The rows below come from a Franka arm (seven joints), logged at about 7 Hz.
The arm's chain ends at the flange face. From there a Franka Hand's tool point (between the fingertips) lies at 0.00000 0.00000 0.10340 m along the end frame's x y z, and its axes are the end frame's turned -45 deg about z.
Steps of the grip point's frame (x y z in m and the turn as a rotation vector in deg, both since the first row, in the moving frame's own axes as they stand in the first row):
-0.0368 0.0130 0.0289 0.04 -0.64 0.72
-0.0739 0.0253 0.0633 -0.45 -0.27 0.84
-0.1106 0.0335 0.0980 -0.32 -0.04 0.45
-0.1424 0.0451 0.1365 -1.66 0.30 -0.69
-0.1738 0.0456 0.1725 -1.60 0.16 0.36
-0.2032 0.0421 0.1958 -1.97 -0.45 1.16
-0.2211 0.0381 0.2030 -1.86 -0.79 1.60
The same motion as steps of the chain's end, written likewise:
-0.0160 0.0345 0.0289 -0.42 -0.48 0.72
-0.0346 0.0692 0.0633 -0.51 0.13 0.84
-0.0549 0.1014 0.0980 -0.25 0.20 0.45
-0.0713 0.1309 0.1365 -0.96 1.39 -0.69
-0.0929 0.1533 0.1725 -1.02 1.24 0.36
-0.1158 0.1703 0.1959 -1.71 1.07 1.16
-0.1307 0.1799 0.2031 -1.87 0.76 1.60

